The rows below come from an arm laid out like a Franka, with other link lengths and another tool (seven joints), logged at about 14 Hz.
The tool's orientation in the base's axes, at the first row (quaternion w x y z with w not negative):
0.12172, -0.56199, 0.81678, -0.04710
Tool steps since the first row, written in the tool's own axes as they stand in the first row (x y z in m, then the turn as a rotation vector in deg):
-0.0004, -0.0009, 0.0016, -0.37, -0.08, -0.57
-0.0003, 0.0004, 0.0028, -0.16, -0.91, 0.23
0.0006, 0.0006, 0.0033, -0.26, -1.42, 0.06
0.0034, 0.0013, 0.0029, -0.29, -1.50, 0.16
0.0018, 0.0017, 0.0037, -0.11, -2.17, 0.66
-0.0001, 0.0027, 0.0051, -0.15, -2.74, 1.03
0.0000, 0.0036, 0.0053, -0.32, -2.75, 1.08
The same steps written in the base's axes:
0.0014, 0.0001, -0.0013, 0.05, 0.28, 0.62
0.0004, 0.0006, -0.0027, 0.94, -0.17, 0.00
0.0001, -0.0001, -0.0034, 1.39, -0.27, 0.28
-0.0016, -0.0025, -0.0036, 1.50, -0.27, 0.21
-0.0012, -0.0008, -0.0042, 2.17, -0.65, -0.16
-0.0011, 0.0014, -0.0055, 2.79, -0.80, -0.39
-0.0019, 0.0016, -0.0059, 2.87, -0.64, -0.41

